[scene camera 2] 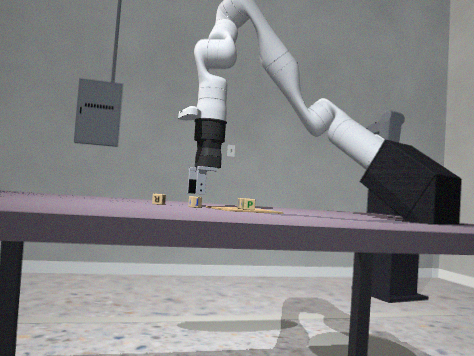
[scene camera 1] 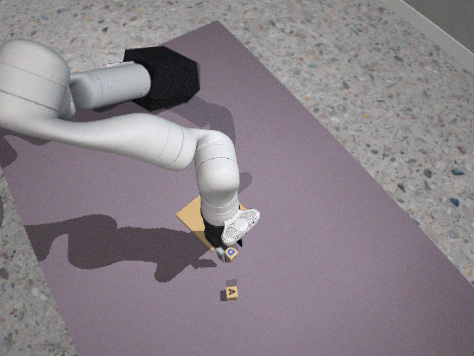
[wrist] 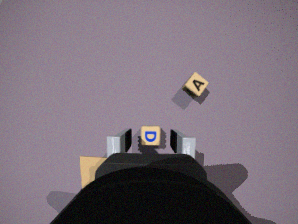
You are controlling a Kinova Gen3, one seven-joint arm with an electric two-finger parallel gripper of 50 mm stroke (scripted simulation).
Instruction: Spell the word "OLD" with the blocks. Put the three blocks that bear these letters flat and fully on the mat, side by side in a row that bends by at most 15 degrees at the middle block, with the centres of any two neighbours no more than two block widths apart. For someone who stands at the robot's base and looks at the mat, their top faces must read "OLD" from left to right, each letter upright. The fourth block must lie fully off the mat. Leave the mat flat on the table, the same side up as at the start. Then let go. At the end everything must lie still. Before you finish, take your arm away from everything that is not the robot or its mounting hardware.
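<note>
Tan mat in the pictures. My gripper there too, also in the wrist view.
</note>
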